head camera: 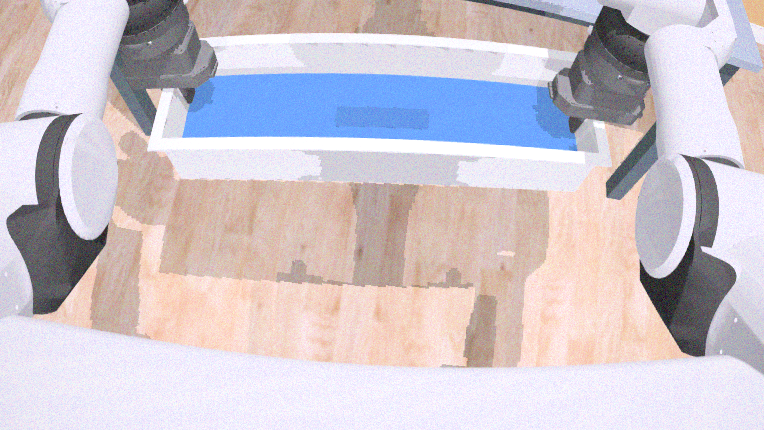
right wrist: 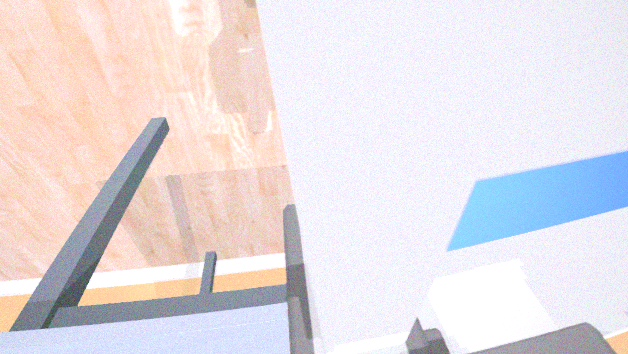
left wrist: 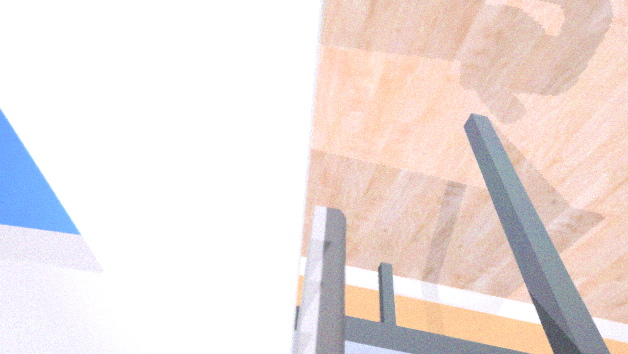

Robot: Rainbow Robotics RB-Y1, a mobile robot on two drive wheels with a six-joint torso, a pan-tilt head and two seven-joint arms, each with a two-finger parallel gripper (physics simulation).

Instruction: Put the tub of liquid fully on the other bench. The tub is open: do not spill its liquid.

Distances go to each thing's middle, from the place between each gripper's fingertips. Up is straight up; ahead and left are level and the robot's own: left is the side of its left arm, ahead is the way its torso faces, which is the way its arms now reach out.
I see my right gripper 25 cm to the right of the blue liquid (head camera: 345, 116), 2 cm above it and 1 cm past it. Also, from my right hand: long white tub (right wrist: 456, 167) 25 cm to the left, 1 cm behind, 1 cm above.
Now: the long white tub 250 mm to the right of my left hand and 20 mm behind it. Round my left hand: blue liquid: 250 mm to the right, 30 mm below, 20 mm behind.
